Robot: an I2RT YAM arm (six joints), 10 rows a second.
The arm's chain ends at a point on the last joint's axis. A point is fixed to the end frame.
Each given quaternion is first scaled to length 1.
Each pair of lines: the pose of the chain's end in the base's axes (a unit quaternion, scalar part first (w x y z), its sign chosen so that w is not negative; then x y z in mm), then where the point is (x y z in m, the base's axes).
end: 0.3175 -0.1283 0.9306 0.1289 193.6 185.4 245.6
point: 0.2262 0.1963 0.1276
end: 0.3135 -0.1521 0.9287 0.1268 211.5 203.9 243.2
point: 0.2437 0.2139 0.1250
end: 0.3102 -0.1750 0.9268 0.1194 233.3 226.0 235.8
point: 0.2655 0.2339 0.1174
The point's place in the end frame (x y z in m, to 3 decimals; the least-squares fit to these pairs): 0.047 -0.019 0.112
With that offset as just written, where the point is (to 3 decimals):
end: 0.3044 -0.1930 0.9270 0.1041 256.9 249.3 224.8
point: 0.289 0.253 0.106
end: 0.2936 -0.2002 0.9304 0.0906 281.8 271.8 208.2
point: 0.312 0.272 0.089
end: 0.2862 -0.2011 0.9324 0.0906 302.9 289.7 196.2
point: 0.331 0.289 0.077
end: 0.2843 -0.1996 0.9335 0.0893 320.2 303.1 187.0
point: 0.348 0.302 0.067
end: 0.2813 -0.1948 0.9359 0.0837 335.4 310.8 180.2
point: 0.363 0.308 0.060
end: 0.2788 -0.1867 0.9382 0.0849 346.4 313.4 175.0
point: 0.373 0.311 0.055
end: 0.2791 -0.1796 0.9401 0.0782 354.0 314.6 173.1
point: 0.380 0.311 0.053
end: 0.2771 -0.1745 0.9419 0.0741 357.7 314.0 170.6
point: 0.383 0.309 0.050
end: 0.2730 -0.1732 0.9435 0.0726 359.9 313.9 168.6
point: 0.385 0.309 0.048
